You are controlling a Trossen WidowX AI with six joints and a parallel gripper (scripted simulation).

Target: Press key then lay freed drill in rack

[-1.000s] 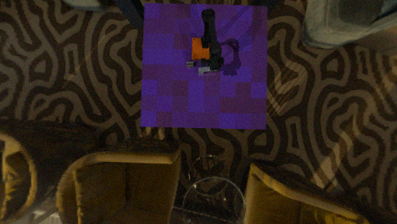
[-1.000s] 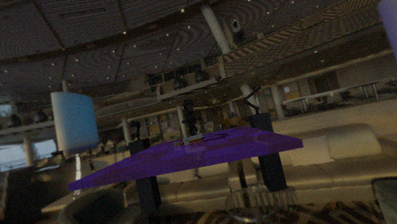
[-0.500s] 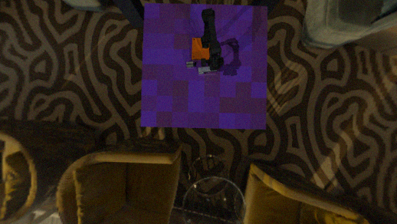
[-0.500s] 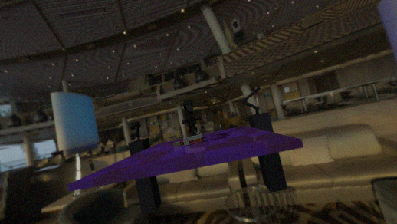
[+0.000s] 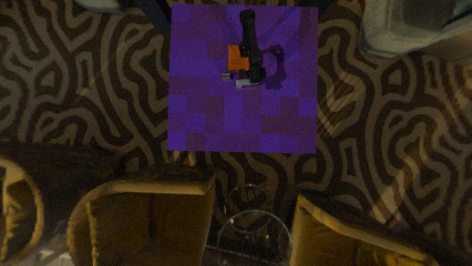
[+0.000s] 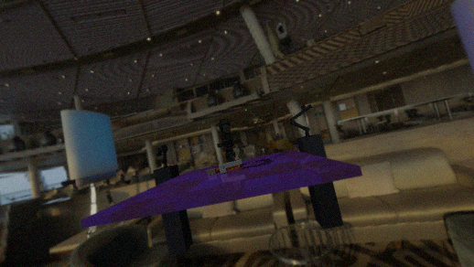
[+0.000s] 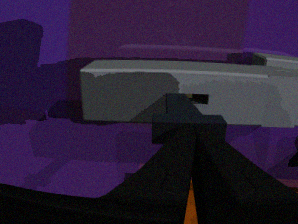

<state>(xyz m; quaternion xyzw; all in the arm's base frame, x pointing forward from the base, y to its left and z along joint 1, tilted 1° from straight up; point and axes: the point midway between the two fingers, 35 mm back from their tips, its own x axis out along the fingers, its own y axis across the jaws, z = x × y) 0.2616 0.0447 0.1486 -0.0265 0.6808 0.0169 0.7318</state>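
My gripper tip is 8 cm above the pale drill bit and 5 cm to the left of it.
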